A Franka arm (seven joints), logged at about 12 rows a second.
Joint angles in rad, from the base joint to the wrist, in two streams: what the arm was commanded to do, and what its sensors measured. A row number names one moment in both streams.
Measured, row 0:
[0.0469 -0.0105 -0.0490 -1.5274 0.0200 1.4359 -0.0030]
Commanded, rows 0 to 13:
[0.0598 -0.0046 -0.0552 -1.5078 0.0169 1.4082 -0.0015]
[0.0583 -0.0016 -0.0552 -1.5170 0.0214 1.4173 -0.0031]
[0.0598 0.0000 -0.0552 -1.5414 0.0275 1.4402 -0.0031]
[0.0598 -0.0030 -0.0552 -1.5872 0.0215 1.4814 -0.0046]
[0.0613 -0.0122 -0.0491 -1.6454 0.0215 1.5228 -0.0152]
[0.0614 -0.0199 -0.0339 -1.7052 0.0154 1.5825 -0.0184]
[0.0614 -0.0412 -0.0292 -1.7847 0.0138 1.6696 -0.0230]
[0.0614 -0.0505 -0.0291 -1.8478 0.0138 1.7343 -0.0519]
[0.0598 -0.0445 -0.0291 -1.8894 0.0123 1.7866 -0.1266]
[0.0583 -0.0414 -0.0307 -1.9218 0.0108 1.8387 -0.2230]
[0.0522 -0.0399 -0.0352 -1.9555 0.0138 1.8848 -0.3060]
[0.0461 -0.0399 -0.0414 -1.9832 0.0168 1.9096 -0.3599]
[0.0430 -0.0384 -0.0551 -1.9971 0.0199 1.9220 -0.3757]
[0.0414 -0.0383 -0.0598 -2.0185 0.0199 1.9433 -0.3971]
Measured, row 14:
[0.0463 -0.0043 -0.0462 -1.9649 0.0185 1.9049 -0.3390]
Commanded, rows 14 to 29:
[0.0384 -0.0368 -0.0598 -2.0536 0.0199 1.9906 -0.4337]
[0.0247 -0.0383 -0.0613 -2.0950 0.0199 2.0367 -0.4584]
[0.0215 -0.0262 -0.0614 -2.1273 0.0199 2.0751 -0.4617]
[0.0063 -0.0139 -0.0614 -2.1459 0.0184 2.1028 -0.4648]
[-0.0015 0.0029 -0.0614 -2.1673 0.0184 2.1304 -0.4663]
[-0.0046 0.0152 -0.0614 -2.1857 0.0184 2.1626 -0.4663]
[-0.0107 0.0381 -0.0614 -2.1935 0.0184 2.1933 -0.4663]
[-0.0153 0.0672 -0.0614 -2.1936 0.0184 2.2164 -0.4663]
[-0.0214 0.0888 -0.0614 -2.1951 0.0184 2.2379 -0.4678]
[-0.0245 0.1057 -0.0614 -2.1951 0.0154 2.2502 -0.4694]
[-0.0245 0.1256 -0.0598 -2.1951 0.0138 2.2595 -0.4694]
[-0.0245 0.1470 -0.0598 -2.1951 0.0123 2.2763 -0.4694]
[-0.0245 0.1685 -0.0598 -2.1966 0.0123 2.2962 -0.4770]
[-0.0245 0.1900 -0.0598 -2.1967 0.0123 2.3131 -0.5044]
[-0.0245 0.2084 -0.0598 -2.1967 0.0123 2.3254 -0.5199]
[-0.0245 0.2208 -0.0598 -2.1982 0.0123 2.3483 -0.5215]
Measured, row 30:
[-0.0172 0.1982 -0.0636 -2.1974 0.0174 2.3108 -0.4930]
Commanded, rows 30 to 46:
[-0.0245 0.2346 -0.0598 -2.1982 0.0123 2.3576 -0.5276]
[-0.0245 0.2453 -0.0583 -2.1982 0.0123 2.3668 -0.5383]
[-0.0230 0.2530 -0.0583 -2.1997 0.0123 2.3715 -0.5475]
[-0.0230 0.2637 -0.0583 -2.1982 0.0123 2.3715 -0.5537]
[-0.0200 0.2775 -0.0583 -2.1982 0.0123 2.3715 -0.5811]
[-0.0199 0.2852 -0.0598 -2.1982 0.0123 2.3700 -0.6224]
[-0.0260 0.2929 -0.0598 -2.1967 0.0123 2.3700 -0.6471]
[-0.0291 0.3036 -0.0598 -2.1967 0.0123 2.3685 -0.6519]
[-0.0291 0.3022 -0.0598 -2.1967 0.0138 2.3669 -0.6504]
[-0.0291 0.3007 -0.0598 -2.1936 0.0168 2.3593 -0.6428]
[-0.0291 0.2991 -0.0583 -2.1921 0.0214 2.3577 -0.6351]
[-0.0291 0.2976 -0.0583 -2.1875 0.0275 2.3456 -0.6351]
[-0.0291 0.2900 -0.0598 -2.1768 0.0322 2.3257 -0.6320]
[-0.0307 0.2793 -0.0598 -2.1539 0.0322 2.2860 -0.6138]
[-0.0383 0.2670 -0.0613 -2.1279 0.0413 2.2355 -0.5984]
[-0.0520 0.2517 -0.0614 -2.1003 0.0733 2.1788 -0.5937]
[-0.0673 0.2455 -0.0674 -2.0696 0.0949 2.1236 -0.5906]
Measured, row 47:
[-0.0367 0.2809 -0.0649 -2.1170 0.0573 2.2190 -0.5983]
